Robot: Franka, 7 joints.
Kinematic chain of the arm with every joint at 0, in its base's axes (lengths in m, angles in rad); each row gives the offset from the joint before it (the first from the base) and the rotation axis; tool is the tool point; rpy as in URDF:
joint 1: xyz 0 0 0.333 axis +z
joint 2: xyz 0 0 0 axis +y
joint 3: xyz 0 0 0.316 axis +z
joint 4: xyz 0.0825 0 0 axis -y
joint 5: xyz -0.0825 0 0.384 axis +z
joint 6: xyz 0 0 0 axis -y
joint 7: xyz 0.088 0 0 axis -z
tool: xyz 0 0 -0.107 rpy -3.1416 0 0
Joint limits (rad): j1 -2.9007..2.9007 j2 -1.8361..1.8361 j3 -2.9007..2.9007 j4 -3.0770..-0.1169 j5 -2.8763..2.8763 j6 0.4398..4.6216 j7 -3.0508..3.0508
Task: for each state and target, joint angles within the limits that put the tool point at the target. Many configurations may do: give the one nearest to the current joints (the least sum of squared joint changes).
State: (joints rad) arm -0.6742 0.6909 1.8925 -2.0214 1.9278 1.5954 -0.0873
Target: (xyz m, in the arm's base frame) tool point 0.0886 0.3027 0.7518
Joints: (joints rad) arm -0.7186 0.9997 2.3113 -2.2639 1.7984 1.3597 -0.0873
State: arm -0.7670 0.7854 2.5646 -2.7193 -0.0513 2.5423 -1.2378
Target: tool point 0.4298 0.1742 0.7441
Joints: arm -1.1723 1.1469 2.2453 -2.0628 -0.0311 2.7085 -1.2378
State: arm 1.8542 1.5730 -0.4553 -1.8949 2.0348 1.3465 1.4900
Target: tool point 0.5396 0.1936 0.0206
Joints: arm 1.3128 1.5008 -1.1172 -1.8905 2.1257 1.5355 1.4900
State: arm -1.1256 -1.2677 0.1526 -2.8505 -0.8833 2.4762 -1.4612
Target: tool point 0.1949 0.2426 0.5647
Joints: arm -0.3020 -1.6399 0.8229 -2.7816 -0.9435 2.7545 -1.4612
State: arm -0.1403 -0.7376 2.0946 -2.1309 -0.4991 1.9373 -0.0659
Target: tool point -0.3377 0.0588 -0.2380
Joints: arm 0.2973 -1.5235 2.9007 -1.7584 -0.4676 2.2737 -0.0659
